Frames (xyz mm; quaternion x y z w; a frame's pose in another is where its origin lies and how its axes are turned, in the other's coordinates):
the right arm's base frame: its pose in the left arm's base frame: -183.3 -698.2 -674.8 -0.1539 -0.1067 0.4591 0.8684
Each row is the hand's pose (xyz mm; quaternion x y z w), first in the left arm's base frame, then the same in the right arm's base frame.
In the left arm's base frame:
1: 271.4 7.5 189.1 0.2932 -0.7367 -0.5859 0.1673
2: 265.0 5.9 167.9 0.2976 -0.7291 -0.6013 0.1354
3: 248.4 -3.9 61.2 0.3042 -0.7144 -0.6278 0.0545
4: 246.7 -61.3 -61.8 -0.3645 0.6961 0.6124 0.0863
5: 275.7 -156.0 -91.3 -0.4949 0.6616 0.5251 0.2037
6: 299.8 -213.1 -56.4 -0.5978 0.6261 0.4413 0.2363
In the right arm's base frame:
1: 876.6 -288.4 774.3 0.1204 0.6664 0.7303 0.0902
2: 870.8 -276.6 756.4 0.1196 0.6628 0.7283 0.1265
3: 848.7 -230.2 660.9 0.1224 0.6576 0.7126 0.2115
4: 794.7 -214.4 537.4 0.0817 0.6868 0.6383 0.3379
5: 730.9 -276.1 484.5 -0.0387 0.7427 0.5171 0.4236
6: 698.4 -337.6 499.4 -0.1482 0.7755 0.4349 0.4330

